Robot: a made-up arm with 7 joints. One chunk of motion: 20 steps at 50 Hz.
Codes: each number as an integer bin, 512 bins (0 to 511) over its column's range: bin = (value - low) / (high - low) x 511, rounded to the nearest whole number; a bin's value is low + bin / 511 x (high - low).
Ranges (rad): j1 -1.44..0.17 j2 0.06..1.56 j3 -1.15..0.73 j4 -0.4..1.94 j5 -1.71..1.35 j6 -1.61..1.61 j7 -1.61..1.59
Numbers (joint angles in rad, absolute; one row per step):
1: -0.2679 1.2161 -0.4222 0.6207 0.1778 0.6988 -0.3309
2: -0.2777 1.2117 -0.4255 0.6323 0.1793 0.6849 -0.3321
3: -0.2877 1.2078 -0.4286 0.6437 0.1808 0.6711 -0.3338
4: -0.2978 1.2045 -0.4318 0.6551 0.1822 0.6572 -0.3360
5: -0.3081 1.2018 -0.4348 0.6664 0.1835 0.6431 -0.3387
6: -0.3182 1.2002 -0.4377 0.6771 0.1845 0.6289 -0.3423
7: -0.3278 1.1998 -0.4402 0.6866 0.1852 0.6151 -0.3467
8: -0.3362 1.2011 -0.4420 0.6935 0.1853 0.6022 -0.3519
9: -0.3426 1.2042 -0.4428 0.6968 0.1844 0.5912 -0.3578
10: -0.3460 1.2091 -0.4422 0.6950 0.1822 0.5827 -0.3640
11: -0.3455 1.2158 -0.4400 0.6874 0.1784 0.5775 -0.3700
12: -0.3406 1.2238 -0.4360 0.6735 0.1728 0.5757 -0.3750
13: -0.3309 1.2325 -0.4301 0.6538 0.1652 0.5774 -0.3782
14: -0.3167 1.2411 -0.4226 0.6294 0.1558 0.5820 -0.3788
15: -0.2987 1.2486 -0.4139 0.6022 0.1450 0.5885 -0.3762
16: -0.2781 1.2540 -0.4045 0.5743 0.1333 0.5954 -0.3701
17: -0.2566 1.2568 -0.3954 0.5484 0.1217 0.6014 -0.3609
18: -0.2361 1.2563 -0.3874 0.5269 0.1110 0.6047 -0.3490
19: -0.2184 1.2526 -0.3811 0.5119 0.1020 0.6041 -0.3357
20: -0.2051 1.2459 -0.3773 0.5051 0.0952 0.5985 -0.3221
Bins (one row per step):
1: 372 394 198 223 315 366 204
2: 369 392 197 225 316 364 204
3: 366 391 196 228 316 362 204
4: 363 390 195 230 316 360 203
5: 359 389 194 233 316 358 203
6: 356 388 194 235 316 355 202
7: 353 388 193 237 316 353 202
8: 350 389 192 239 317 351 201
9: 348 390 192 240 316 349 200
10: 347 391 192 239 316 348 199
11: 347 394 193 237 315 347 198
12: 349 396 194 234 314 347 197
13: 352 399 196 230 313 347 197
14: 357 402 198 225 312 348 197
15: 362 405 200 219 310 349 197
16: 369 407 203 213 308 350 198
17: 376 408 205 207 306 351 199
18: 382 408 207 202 304 351 201
19: 388 406 209 199 303 351 203
20: 392 404 210 198 301 350 206

